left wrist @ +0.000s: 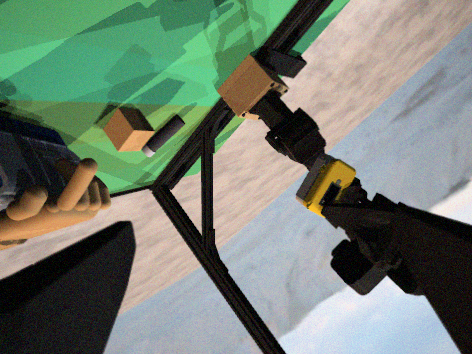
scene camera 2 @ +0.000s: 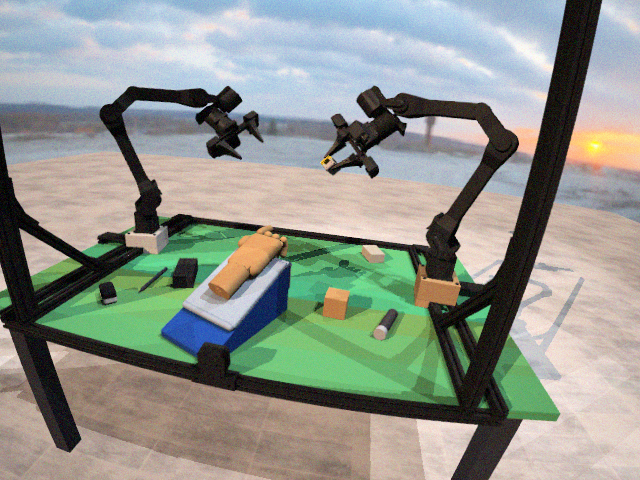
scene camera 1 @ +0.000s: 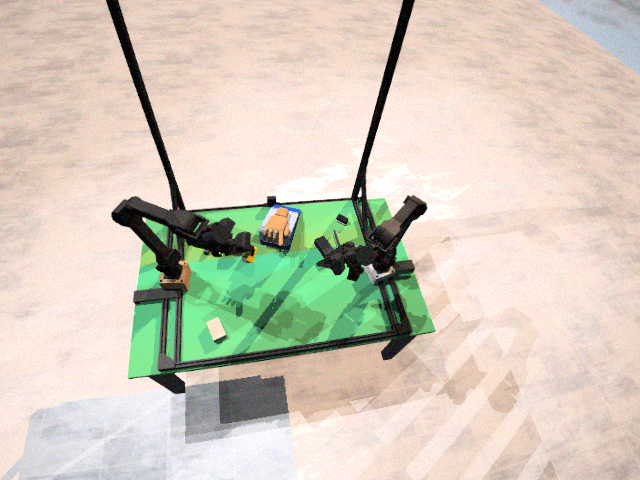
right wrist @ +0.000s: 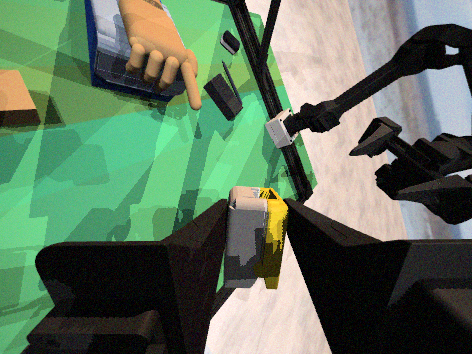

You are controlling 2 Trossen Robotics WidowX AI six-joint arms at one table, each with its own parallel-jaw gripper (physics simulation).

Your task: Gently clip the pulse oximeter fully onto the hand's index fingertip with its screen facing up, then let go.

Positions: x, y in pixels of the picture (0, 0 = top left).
Scene:
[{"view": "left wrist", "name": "my left gripper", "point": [264, 227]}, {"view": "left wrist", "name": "my right gripper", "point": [313, 200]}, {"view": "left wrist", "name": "pulse oximeter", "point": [327, 181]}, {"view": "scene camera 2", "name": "my left gripper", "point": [252, 150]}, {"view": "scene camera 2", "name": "my right gripper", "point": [327, 163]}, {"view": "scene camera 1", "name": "my left gripper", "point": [321, 260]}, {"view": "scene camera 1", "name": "my right gripper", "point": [250, 249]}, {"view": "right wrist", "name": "my left gripper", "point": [370, 171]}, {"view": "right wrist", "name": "my right gripper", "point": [255, 205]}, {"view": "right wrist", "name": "pulse oximeter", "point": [257, 221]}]

